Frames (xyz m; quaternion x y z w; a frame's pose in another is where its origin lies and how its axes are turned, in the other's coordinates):
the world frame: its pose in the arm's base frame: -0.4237 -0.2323 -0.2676 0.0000 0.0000 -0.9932 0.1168
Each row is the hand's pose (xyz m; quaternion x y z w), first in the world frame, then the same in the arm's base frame.
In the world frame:
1: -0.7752 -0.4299 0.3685 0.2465 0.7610 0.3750 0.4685
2: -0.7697 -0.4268 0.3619 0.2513 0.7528 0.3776 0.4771
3: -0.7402 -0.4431 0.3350 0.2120 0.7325 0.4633 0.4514
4: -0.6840 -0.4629 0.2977 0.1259 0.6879 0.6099 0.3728
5: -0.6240 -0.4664 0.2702 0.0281 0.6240 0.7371 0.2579
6: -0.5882 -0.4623 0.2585 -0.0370 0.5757 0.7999 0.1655
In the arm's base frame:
1: 0.2306 0.3657 0.1009 0.7846 -0.1559 -0.4215 0.4272
2: 0.2260 0.3614 0.0943 0.7770 -0.1617 -0.4297 0.4307
3: 0.1935 0.3704 0.0674 0.7523 -0.1250 -0.3942 0.5129
4: 0.1343 0.3767 0.0301 0.6979 -0.0447 -0.2990 0.6493
5: 0.0751 0.3661 0.0026 0.6230 0.0450 -0.1700 0.7622
6: 0.0412 0.3538 -0.0091 0.5674 0.1040 -0.0709 0.8137

